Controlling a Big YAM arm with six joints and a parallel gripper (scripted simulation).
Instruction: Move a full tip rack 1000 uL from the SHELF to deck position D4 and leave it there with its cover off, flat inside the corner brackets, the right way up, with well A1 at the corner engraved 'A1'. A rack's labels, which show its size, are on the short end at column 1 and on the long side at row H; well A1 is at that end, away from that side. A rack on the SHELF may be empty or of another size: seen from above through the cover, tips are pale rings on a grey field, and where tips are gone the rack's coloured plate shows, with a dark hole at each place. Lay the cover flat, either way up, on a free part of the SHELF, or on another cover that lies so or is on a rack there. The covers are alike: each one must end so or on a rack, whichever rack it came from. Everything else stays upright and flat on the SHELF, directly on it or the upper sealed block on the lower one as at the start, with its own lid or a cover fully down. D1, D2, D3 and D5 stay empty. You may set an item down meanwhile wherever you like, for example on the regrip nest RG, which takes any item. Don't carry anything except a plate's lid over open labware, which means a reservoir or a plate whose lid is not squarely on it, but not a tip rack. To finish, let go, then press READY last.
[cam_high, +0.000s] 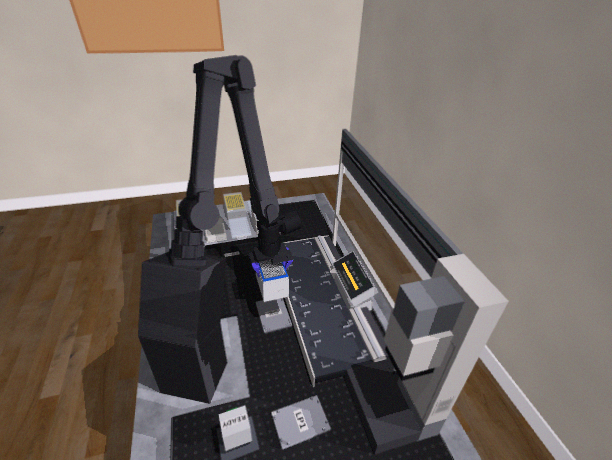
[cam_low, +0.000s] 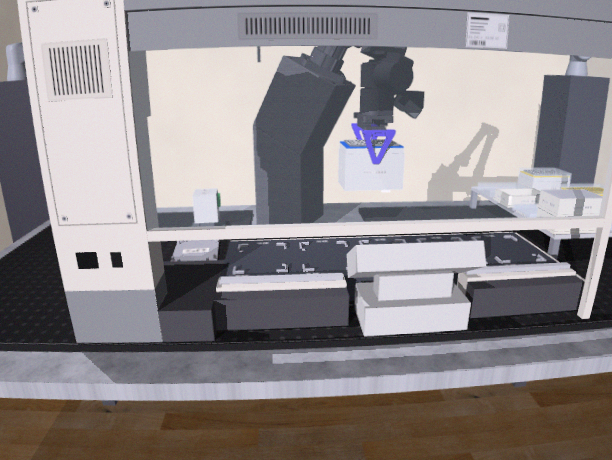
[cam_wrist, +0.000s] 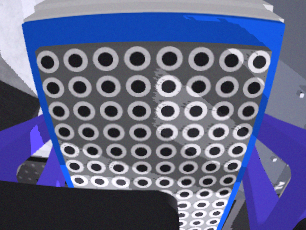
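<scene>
Right now the regrip nest RG is 22 cm below my hand. Round my hand: shelf label: 38 cm to the left, 22 cm below, 10 cm behind; then ready block: 36 cm to the right, 19 cm behind, 14 cm below; then tip rack: 1 cm to the right, 1 cm ahead.
</scene>
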